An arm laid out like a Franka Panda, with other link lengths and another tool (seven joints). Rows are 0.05 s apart.
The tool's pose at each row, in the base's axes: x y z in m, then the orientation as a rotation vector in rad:
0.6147, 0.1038, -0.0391, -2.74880, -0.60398, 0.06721
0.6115, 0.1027, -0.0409, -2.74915, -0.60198, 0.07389
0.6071, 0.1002, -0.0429, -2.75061, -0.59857, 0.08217
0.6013, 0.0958, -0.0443, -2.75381, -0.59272, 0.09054
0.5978, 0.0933, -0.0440, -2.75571, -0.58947, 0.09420
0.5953, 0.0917, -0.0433, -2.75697, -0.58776, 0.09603
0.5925, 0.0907, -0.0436, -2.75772, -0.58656, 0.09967
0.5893, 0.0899, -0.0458, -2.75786, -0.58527, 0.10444
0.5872, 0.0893, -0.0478, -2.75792, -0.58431, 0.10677
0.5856, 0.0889, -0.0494, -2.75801, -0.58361, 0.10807
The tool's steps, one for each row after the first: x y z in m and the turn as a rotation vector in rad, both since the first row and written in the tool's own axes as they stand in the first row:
-0.0034, 0.0002, 0.0017, 0.00091, -0.00429, 0.00217
-0.0085, 0.0013, 0.0034, 0.00123, -0.00965, 0.00565
-0.0156, 0.0032, 0.0040, 0.00034, -0.01498, 0.01106
-0.0198, 0.0038, 0.0034, -0.00040, -0.01729, 0.01398
-0.0228, 0.0040, 0.0025, -0.00105, -0.01848, 0.01554
-0.0257, 0.0038, 0.0028, -0.00111, -0.02090, 0.01689
-0.0290, 0.0039, 0.0050, -0.00043, -0.02397, 0.01832
-0.0312, 0.0042, 0.0070, -0.00003, -0.02543, 0.01924
-0.0329, 0.0045, 0.0086, 0.00017, -0.02622, 0.01987

